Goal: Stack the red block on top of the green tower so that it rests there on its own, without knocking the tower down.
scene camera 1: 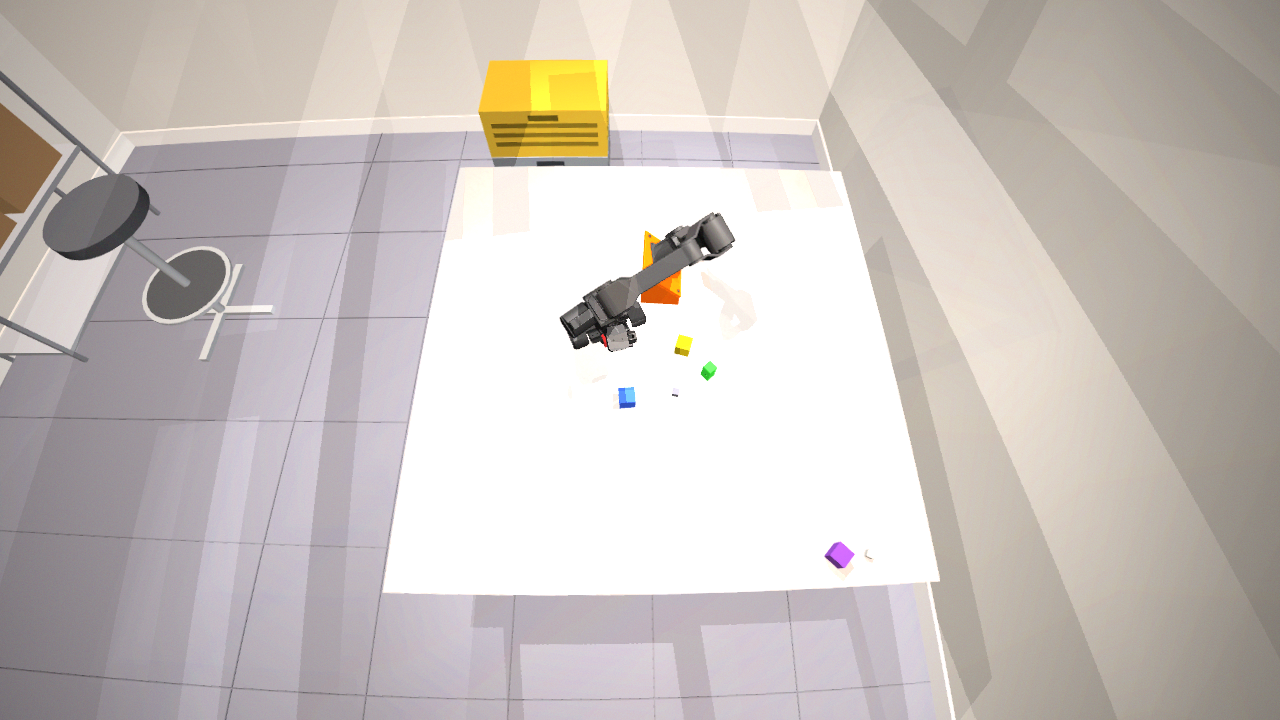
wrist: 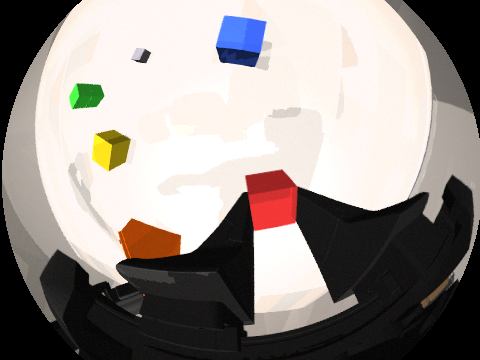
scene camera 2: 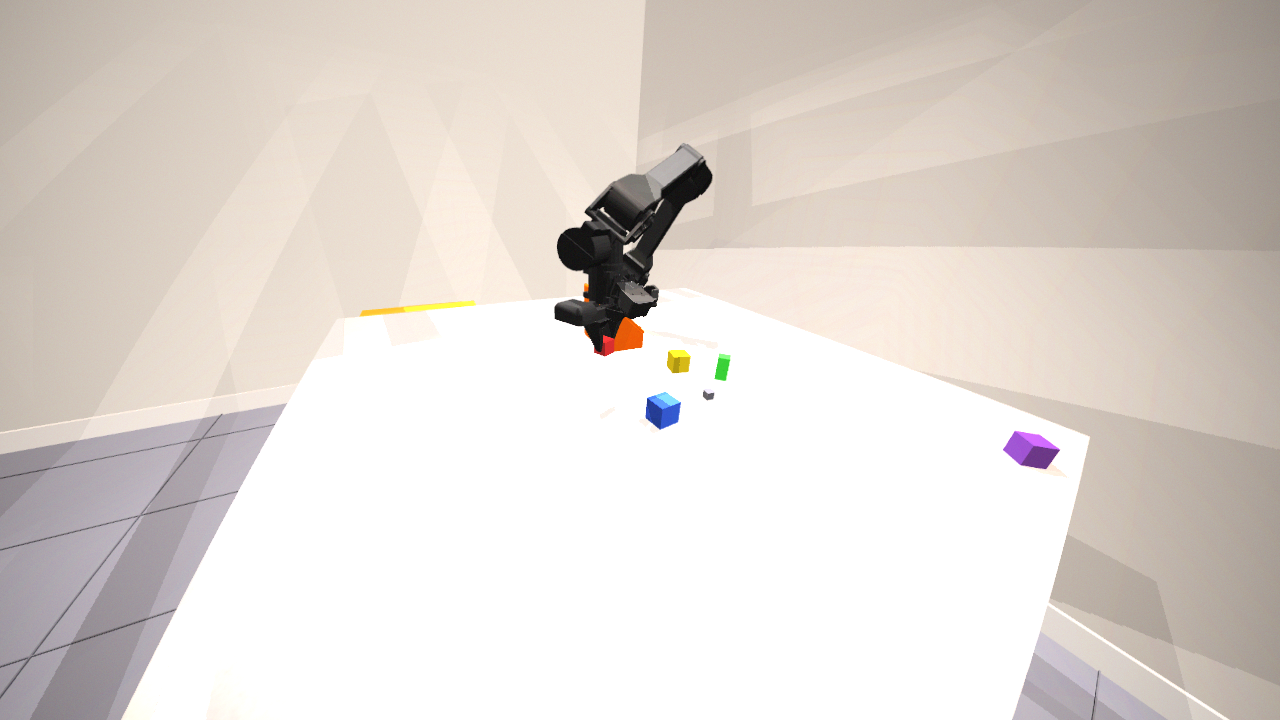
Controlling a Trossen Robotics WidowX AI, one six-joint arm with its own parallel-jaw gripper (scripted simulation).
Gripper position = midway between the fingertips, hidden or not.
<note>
My gripper [scene camera 2: 603,348] holds a red block [wrist: 272,194]. I also see a blue cube [scene camera 2: 663,410], a yellow cube [wrist: 110,149] and a purple cube [scene camera 2: 1027,449].
The blue cube shows as well in the wrist view [wrist: 240,38]. My gripper shows as well in scene camera 1 [scene camera 1: 607,340] and in the wrist view [wrist: 267,194]. The wrist view does not show the purple cube: it is out of frame.
</note>
